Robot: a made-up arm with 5 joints. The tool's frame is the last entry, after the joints. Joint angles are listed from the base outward. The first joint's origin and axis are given. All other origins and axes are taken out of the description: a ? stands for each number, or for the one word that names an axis. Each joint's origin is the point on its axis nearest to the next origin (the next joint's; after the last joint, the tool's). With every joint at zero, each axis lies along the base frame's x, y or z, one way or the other. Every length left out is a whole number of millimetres.
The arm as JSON. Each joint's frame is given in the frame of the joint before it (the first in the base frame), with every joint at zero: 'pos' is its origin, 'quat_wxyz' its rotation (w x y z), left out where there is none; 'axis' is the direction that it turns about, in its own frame. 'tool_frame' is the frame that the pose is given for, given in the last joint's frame.
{
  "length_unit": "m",
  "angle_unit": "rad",
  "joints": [
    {
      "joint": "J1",
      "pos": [
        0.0,
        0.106,
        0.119
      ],
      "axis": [
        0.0,
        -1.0,
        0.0
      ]
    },
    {
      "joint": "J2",
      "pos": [
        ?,
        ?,
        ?
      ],
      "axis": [
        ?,
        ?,
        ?
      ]
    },
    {
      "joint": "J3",
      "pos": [
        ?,
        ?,
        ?
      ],
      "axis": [
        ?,
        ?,
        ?
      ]
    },
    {
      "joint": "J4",
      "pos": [
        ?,
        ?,
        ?
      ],
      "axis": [
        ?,
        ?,
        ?
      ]
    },
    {
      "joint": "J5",
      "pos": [
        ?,
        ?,
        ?
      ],
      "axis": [
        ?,
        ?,
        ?
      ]
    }
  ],
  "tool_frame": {
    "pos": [
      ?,
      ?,
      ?
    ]
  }
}
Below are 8 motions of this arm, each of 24 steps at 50 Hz.
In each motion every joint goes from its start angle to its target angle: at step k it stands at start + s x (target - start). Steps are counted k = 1, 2, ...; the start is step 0. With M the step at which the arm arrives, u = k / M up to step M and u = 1 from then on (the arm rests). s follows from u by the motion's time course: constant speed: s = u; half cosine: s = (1 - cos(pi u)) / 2; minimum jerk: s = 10 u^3 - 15 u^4 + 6 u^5.
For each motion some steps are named. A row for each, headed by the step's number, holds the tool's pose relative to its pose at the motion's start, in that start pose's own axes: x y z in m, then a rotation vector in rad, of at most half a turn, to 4 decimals.
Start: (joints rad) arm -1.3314 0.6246 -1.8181 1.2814 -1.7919
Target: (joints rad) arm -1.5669 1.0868 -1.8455 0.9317 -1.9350
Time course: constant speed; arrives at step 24
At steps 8, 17, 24:
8: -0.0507 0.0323 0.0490 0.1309 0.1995 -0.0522
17: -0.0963 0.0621 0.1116 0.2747 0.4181 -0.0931
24: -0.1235 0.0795 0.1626 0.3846 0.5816 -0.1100

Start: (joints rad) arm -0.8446 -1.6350 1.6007 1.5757 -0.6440
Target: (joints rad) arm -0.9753 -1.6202 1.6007 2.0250 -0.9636
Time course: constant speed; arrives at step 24
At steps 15, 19, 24:
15: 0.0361 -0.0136 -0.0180 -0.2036 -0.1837 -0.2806
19: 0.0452 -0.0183 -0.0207 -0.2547 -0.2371 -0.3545
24: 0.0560 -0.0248 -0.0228 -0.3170 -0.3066 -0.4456

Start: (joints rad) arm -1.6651 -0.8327 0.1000 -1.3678 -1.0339
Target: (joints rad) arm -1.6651 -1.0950 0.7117 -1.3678 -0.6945
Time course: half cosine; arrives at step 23
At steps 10, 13, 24:
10: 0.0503 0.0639 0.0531 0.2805 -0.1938 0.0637
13: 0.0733 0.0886 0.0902 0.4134 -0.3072 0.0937
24: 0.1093 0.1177 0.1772 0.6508 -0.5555 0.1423

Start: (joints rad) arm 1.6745 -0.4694 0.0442 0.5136 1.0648
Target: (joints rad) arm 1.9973 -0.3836 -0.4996 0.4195 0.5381
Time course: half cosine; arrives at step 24
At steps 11, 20, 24:
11: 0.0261 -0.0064 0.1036 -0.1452 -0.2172 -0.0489
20: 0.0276 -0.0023 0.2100 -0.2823 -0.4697 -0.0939
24: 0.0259 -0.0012 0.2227 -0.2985 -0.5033 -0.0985

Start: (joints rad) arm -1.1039 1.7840 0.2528 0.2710 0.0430
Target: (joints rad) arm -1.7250 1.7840 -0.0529 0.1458 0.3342
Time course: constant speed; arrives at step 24
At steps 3, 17, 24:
3: -0.0042 0.0450 0.0139 0.0926 -0.0141 0.0737
17: -0.0322 0.2261 0.1296 0.5138 -0.1545 0.4028
24: -0.0512 0.2916 0.2123 0.7132 -0.2709 0.5538

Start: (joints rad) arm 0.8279 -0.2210 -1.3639 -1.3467 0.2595
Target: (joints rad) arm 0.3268 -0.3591 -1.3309 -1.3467 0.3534
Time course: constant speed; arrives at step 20
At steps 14, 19, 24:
14: -0.0221 -0.0306 -0.0609 0.2739 -0.1649 -0.1216
19: -0.0317 -0.0382 -0.0854 0.3653 -0.2233 -0.1741
24: -0.0337 -0.0394 -0.0904 0.3832 -0.2349 -0.1852

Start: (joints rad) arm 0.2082 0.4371 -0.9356 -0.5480 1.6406
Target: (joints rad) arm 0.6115 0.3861 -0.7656 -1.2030 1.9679
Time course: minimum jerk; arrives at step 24
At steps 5, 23, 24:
5: -0.0028 -0.0047 0.0136 -0.0135 -0.0158 0.0120
23: -0.0141 -0.0494 0.2350 -0.3009 -0.2032 0.2782
24: -0.0141 -0.0494 0.2351 -0.3012 -0.2033 0.2785

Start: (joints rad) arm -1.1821 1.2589 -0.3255 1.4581 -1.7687
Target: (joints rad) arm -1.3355 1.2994 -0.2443 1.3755 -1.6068
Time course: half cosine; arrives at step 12
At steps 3, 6, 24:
3: -0.0076 -0.0011 0.0107 -0.0122 0.0329 0.0228
6: -0.0249 -0.0034 0.0371 -0.0384 0.1134 0.0779
24: -0.0467 -0.0057 0.0762 -0.0677 0.2299 0.1559

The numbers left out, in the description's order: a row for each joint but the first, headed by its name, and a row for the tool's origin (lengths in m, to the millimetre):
J2: xyz 0.222 0.0 -0.312, axis 0.0 0.0 1.0
J3: xyz 0.067 0.056 0.0, axis 0.0 0.0 -1.0
J4: xyz 0.095 0.057 0.0, axis -1.0 0.0 0.0
J5: xyz 0.0 0.148 -0.142, axis 0.0 0.0 1.0
tool: xyz 0.044 -0.027 0.0

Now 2 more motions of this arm.
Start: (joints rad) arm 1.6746 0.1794 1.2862 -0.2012 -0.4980
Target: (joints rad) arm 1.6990 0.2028 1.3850 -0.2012 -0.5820
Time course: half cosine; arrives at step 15
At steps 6, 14, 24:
6: 0.0040 0.0020 0.0042 0.0109 -0.0040 -0.0538
14: 0.0111 0.0055 0.0119 0.0316 -0.0099 -0.1541
24: 0.0112 0.0056 0.0121 0.0319 -0.0100 -0.1559

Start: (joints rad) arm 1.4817 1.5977 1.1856 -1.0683 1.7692
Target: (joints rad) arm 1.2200 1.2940 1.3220 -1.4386 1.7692
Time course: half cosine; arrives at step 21
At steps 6, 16, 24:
6: -0.0044 -0.0172 0.0140 -0.0695 -0.0753 -0.0784
16: -0.0494 -0.0557 0.0735 -0.3512 -0.3025 -0.3389
24: -0.0623 -0.0577 0.0860 -0.4120 -0.3380 -0.3853

